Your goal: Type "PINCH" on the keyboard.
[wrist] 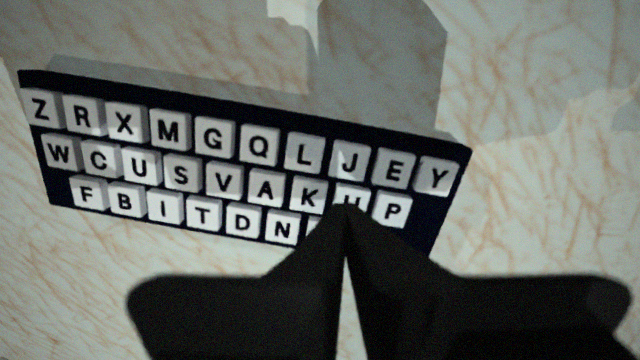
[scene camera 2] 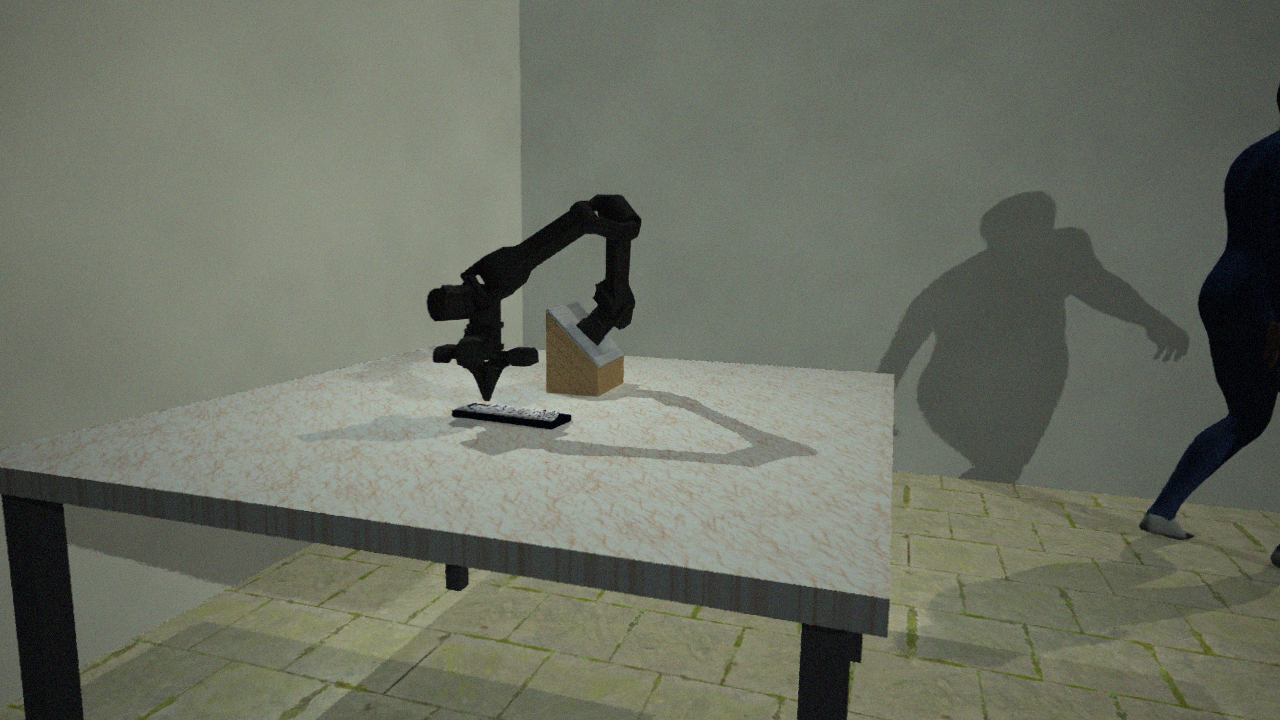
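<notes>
The dark keyboard with white letter keys lies on the table. My gripper is shut and empty, pointing down, with its tips a little above the keyboard in the scene view. In the wrist view the tips overlap the lower part of the H key. The P key is just right of the tips. The I key, the N key and the C key are to their left. The key right of N is mostly hidden behind the fingers.
The arm's base stands on a wooden wedge block behind the keyboard on the speckled table. A person in dark blue is on the floor at the far right, apart from the table. The arm's shadow falls across the table top.
</notes>
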